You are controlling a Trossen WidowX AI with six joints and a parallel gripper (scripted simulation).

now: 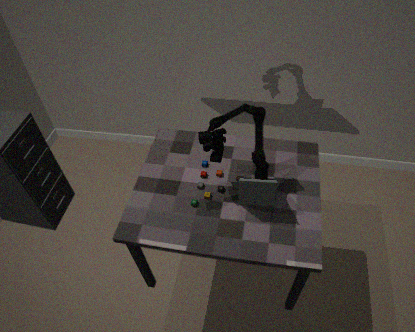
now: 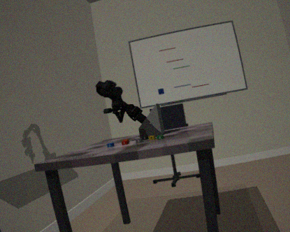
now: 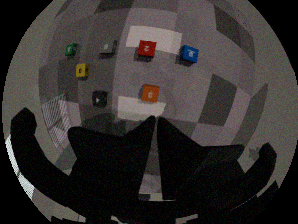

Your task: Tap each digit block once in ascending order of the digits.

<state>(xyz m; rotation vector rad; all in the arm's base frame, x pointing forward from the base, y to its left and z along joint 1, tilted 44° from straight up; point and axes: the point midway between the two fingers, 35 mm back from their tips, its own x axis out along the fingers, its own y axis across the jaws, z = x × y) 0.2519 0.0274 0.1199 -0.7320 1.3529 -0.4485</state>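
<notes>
Right now my gripper tip is 1 cm to the right of the orange block and 12 cm above it. Also, from my gripper tip: blue block: 11 cm ahead, 5 cm to the right, 12 cm below; then grey block: 8 cm ahead, 13 cm to the left, 12 cm below; then red block: 9 cm ahead, 4 cm to the left, 12 cm below.
</notes>
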